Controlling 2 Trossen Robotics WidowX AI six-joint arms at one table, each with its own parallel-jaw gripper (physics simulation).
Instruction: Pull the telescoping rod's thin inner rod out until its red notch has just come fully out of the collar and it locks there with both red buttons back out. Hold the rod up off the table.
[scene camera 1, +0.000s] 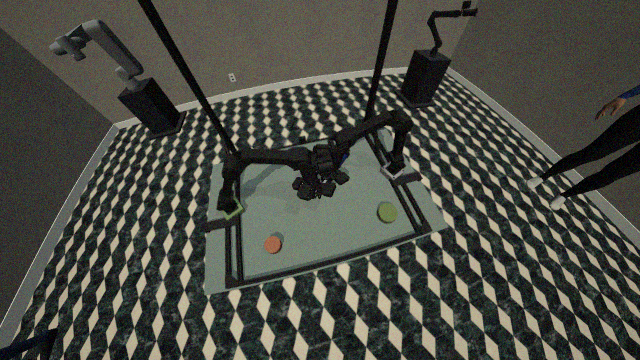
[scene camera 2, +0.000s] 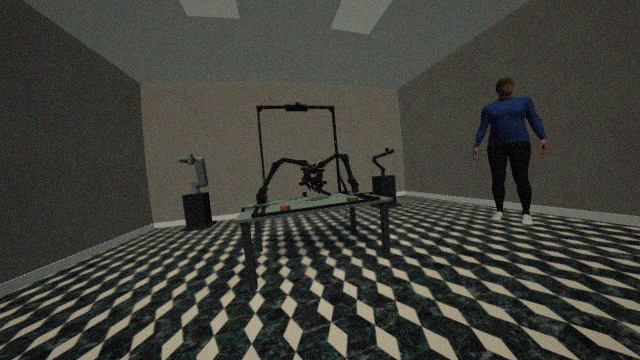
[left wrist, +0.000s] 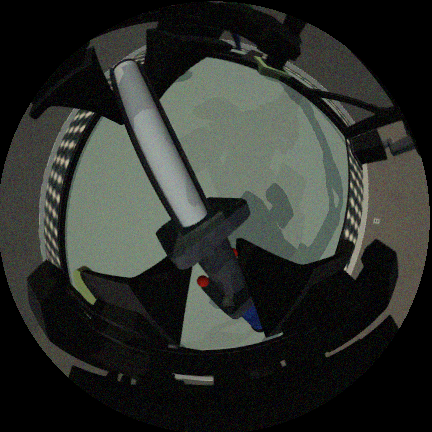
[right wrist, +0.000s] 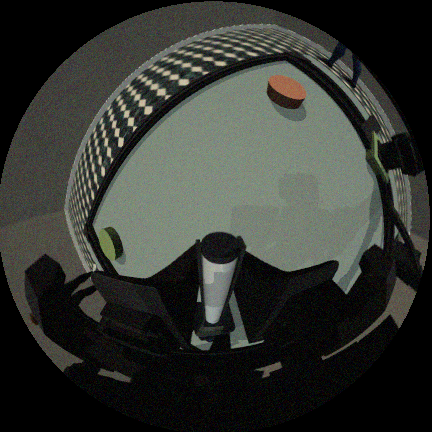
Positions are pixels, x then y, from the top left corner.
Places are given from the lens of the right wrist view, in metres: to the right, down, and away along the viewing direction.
my left gripper (right wrist: 215, 313): 0.00, 0.14, 0.15
my right gripper (right wrist: 212, 246): 0.00, 0.02, 0.10
orange disc (right wrist: 286, 92): 0.13, -0.22, 0.11
